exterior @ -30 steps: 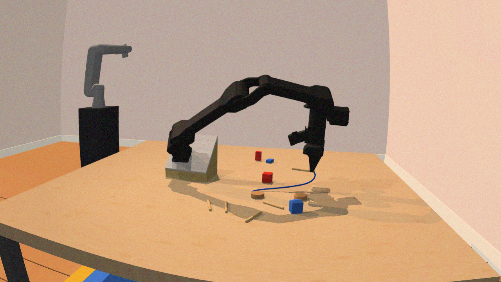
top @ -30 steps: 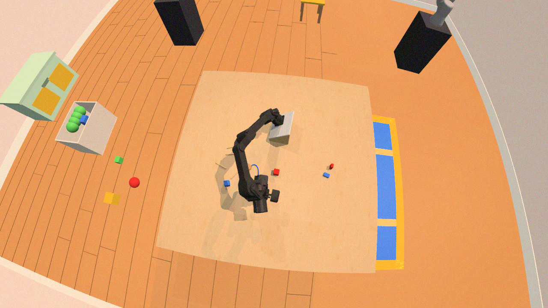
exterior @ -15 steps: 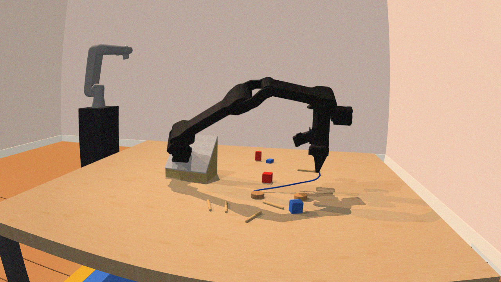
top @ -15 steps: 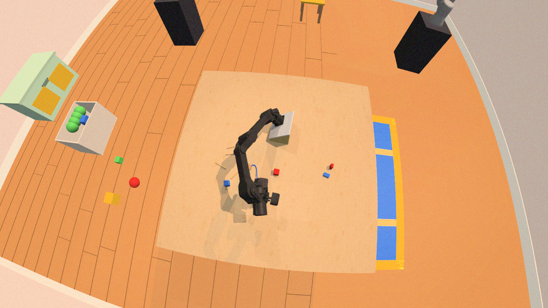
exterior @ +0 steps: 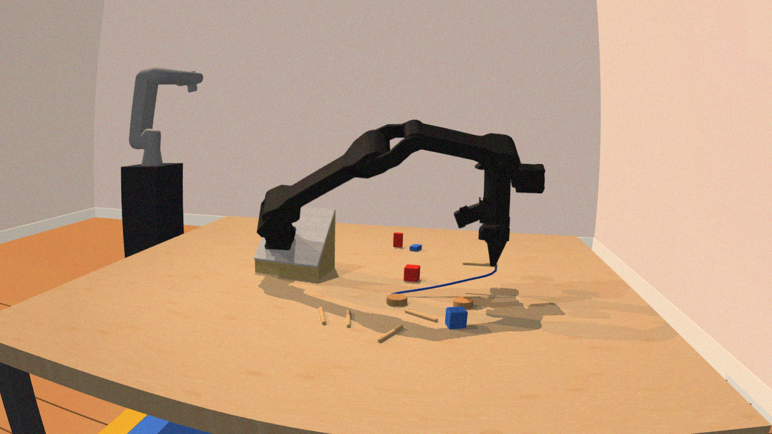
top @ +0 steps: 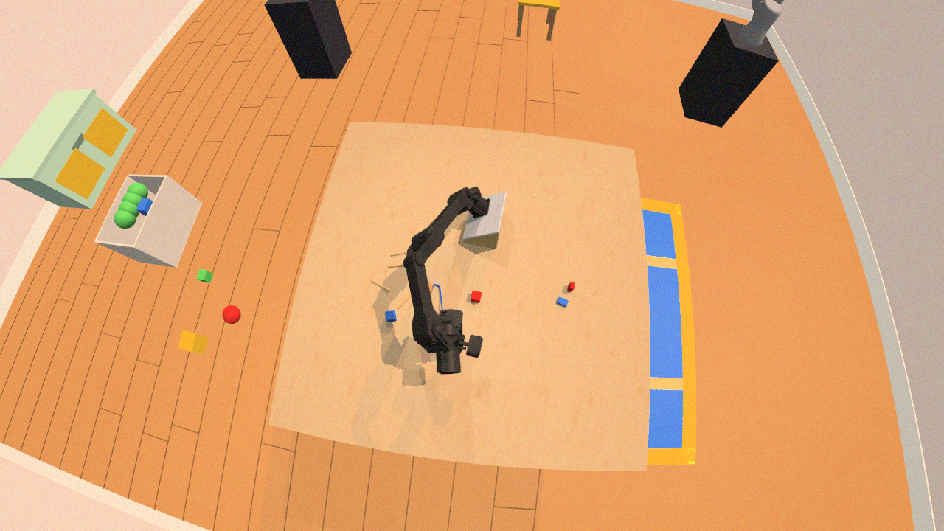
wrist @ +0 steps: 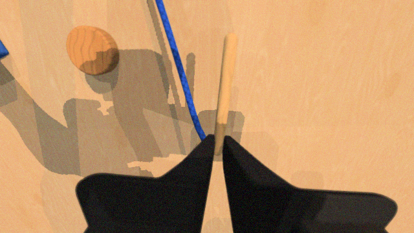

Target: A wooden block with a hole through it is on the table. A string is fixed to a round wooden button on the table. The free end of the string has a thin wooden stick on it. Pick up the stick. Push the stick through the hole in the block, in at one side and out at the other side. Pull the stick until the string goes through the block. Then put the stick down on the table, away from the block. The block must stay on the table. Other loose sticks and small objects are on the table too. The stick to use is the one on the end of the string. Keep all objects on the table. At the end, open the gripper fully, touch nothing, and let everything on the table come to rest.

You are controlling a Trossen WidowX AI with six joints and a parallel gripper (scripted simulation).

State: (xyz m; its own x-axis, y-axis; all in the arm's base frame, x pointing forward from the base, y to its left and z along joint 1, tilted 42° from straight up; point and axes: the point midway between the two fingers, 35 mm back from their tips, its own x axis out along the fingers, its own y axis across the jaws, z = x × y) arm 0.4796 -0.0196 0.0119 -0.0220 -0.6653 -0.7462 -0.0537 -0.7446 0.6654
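Right now the red cube is 180 mm behind my gripper tip, 50 mm to the left of it and 40 mm below it. From my gripper tip the other things lie so: blue cube (220 mm to the right, 60 mm behind, 40 mm below); then thin wooden stick (10 mm behind); then small blue piece (350 mm to the left, 210 mm behind, 50 mm below).
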